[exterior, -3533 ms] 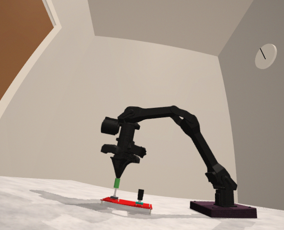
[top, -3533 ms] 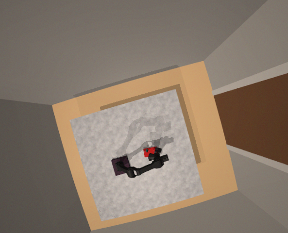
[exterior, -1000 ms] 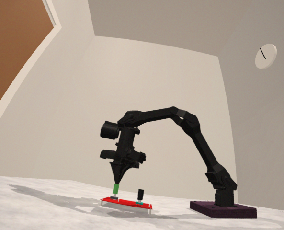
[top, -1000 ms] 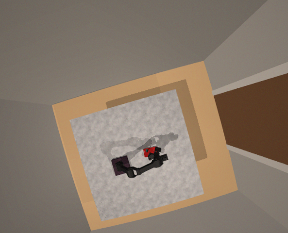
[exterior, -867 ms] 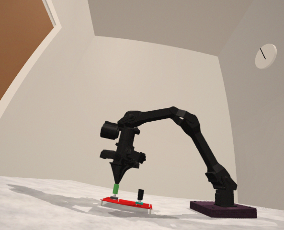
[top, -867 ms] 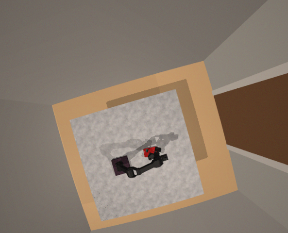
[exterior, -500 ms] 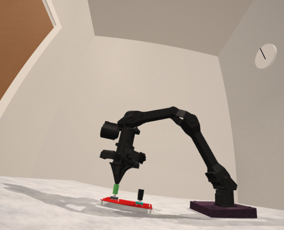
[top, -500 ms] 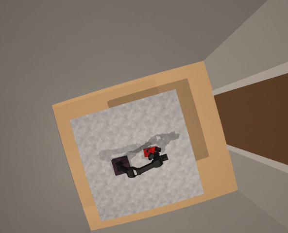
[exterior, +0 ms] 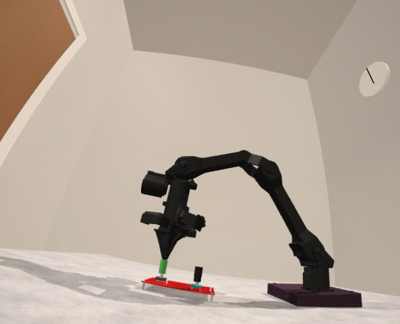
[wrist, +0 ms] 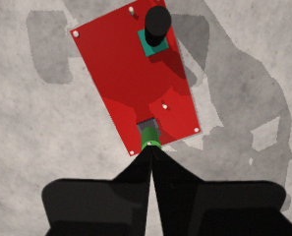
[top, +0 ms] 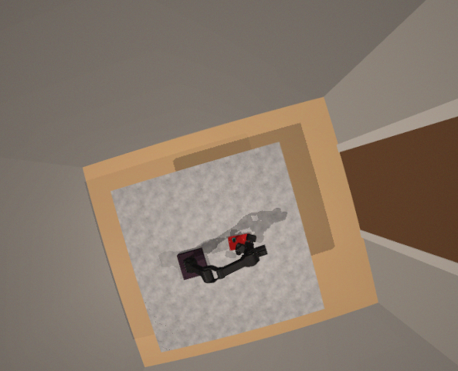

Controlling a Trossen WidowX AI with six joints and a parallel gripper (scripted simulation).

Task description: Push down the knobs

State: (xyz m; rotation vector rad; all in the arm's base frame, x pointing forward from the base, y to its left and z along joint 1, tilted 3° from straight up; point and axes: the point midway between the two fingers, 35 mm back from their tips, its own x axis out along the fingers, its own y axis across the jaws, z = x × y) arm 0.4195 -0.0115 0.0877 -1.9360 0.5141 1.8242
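Now: gripper tip 10 mm above the green knob. Also, from my gripper tip: black knob 80 mm behind, 50 mm to the left, 20 mm below.
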